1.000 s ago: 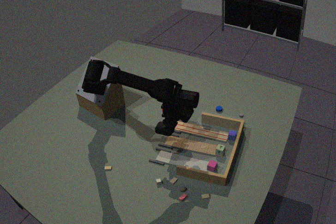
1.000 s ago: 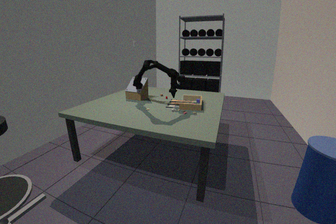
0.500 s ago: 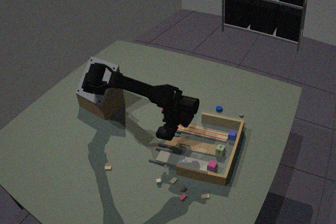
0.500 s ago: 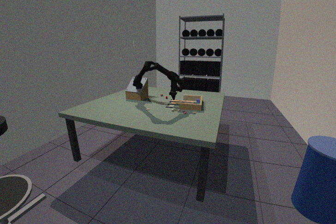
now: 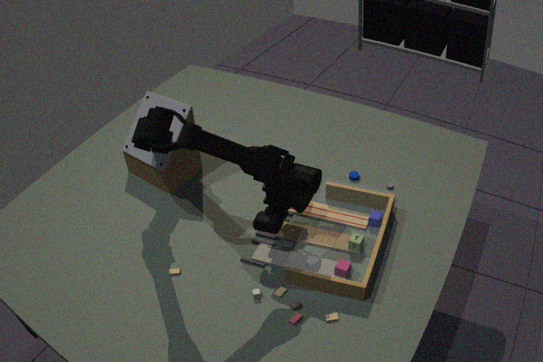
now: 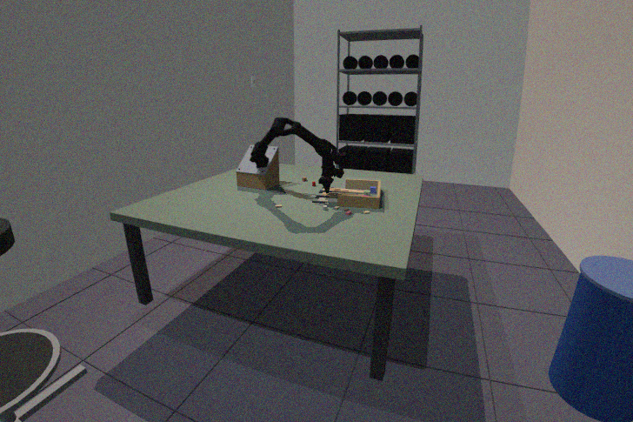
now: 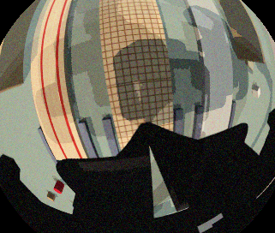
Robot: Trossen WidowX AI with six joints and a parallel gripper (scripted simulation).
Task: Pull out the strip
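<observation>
Right now the checked strip is 90 mm ahead of my gripper tip, 10 mm to the left of it and 10 mm below it. From my gripper tip the other things lie so: blue disc: 270 mm to the left, 110 mm ahead.
</observation>
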